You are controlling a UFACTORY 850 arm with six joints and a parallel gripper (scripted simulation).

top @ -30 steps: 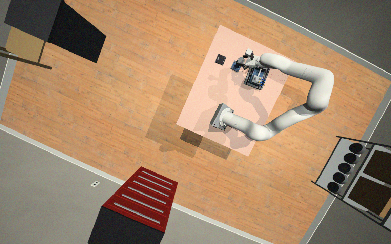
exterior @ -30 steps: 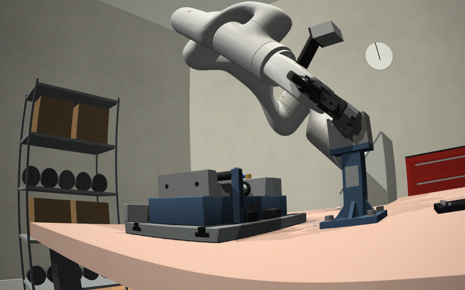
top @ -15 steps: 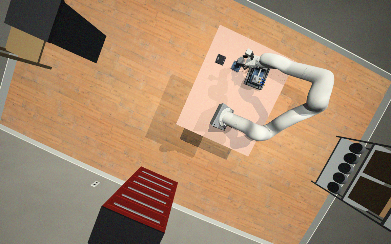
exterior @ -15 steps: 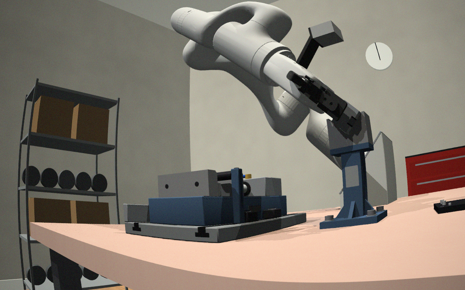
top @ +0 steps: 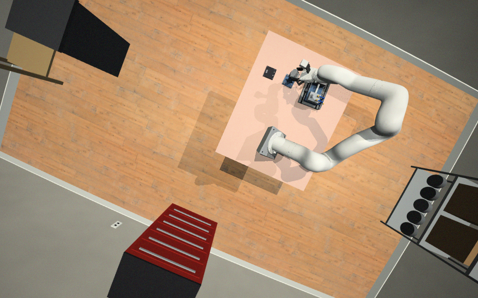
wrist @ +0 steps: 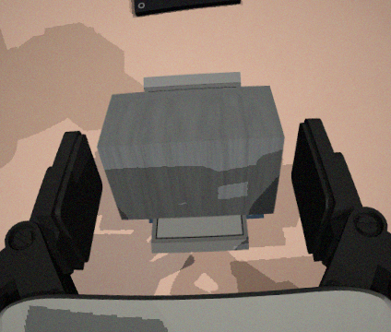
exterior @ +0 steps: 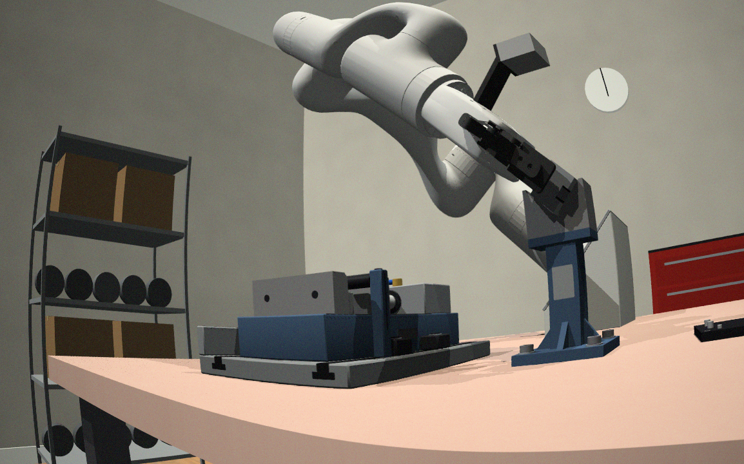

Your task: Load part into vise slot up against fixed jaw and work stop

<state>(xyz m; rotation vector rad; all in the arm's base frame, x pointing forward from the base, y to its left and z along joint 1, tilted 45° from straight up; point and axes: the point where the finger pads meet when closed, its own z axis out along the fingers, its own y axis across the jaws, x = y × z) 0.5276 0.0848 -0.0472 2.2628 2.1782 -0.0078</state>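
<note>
The part is 2 cm below my hand and 1 cm to the left of it. The rest, counted from my hand: cylinder rod 22 cm to the right, 9 cm below, 1 cm ahead; moving jaw 22 cm to the right, 9 cm below, 6 cm ahead; work stop rod 17 cm to the right, 10 cm ahead, 8 cm below.
</note>
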